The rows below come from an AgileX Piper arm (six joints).
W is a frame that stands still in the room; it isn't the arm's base.
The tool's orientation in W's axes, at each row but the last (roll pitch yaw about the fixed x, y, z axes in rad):
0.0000 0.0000 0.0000
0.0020 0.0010 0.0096
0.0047 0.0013 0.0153
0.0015 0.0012 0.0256
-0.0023 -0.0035 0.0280
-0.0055 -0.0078 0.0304
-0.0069 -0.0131 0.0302
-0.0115 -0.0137 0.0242
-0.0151 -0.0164 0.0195
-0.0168 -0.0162 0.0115
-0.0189 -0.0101 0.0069
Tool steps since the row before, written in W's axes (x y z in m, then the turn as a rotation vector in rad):
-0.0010 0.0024 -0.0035 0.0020 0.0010 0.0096
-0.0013 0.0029 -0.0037 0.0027 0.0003 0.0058
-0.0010 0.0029 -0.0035 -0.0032 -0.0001 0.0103
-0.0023 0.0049 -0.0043 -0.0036 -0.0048 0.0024
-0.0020 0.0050 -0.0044 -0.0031 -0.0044 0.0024
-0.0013 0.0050 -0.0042 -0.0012 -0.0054 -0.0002
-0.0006 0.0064 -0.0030 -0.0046 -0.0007 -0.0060
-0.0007 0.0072 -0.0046 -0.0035 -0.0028 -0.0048
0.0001 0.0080 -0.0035 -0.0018 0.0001 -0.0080
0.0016 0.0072 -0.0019 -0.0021 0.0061 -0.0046
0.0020 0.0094 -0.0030 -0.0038 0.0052 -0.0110
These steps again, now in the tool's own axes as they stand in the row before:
-0.0010 0.0024 -0.0035 0.0020 0.0010 0.0096
-0.0013 0.0029 -0.0037 0.0027 0.0003 0.0058
-0.0010 0.0029 -0.0035 -0.0032 0.0000 0.0103
-0.0022 0.0050 -0.0043 -0.0037 -0.0047 0.0024
-0.0019 0.0051 -0.0044 -0.0032 -0.0043 0.0024
-0.0012 0.0051 -0.0042 -0.0014 -0.0054 -0.0002
-0.0004 0.0064 -0.0030 -0.0047 -0.0005 -0.0059
-0.0006 0.0073 -0.0045 -0.0036 -0.0027 -0.0048
0.0002 0.0080 -0.0034 -0.0019 0.0003 -0.0080
0.0017 0.0072 -0.0018 -0.0021 0.0062 -0.0045
0.0020 0.0094 -0.0028 -0.0039 0.0054 -0.0109

